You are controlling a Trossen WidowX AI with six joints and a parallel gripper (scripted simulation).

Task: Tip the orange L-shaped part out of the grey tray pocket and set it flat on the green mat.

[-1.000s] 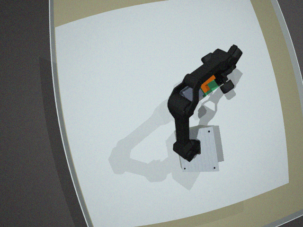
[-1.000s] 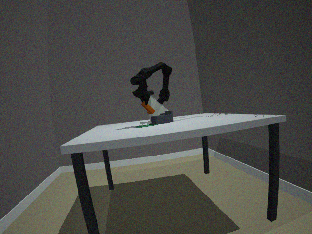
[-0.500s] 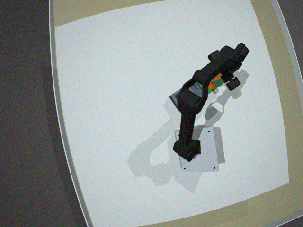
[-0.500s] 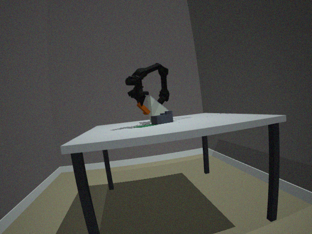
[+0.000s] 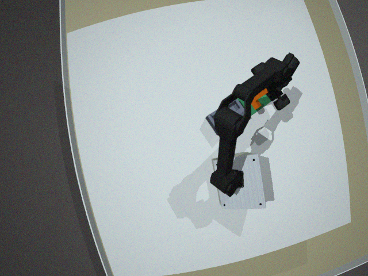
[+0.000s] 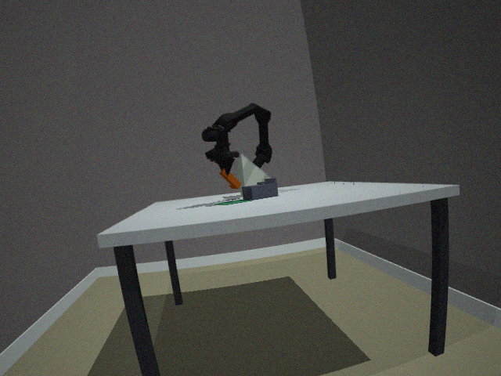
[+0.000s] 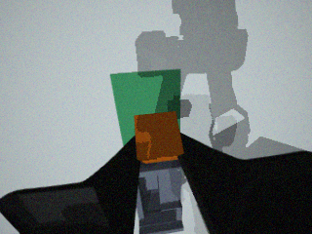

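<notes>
Now: gripper tip 1 cm past the green mat, 2 cm to the right of it and 14 cm above it. The rest, counted from my gripper tip: orange L-shaped part 3 cm behind, 2 cm to the left, 3 cm below.
</notes>
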